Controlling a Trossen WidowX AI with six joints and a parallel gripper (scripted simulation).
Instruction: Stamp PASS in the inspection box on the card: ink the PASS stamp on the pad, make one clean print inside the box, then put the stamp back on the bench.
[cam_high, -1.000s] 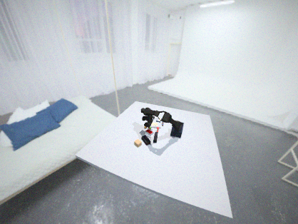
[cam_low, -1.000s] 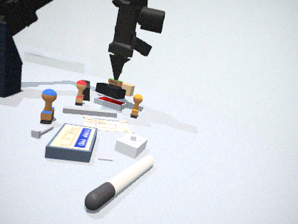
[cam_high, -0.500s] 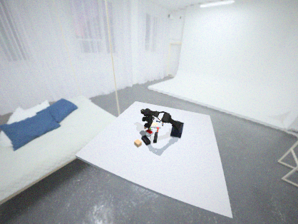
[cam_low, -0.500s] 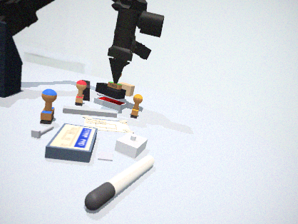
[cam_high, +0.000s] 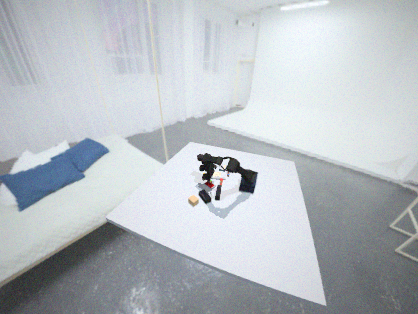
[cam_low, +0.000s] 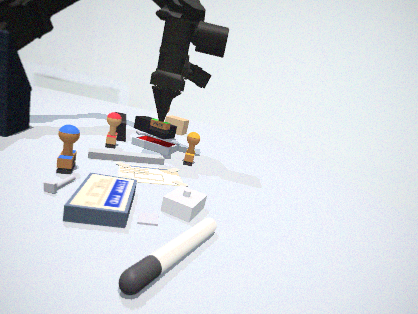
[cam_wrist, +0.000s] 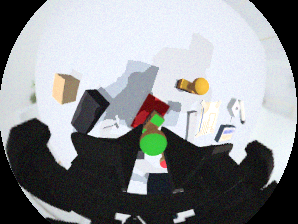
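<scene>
The red ink pad lies 6 cm below my gripper tip. From my gripper tip the other things lie so: red-topped stamp: 9 cm behind, 5 cm to the right, 4 cm below; green-topped stamp: right at my gripper tip; orange-topped stamp: 7 cm ahead, 7 cm to the right, 4 cm below.
</scene>
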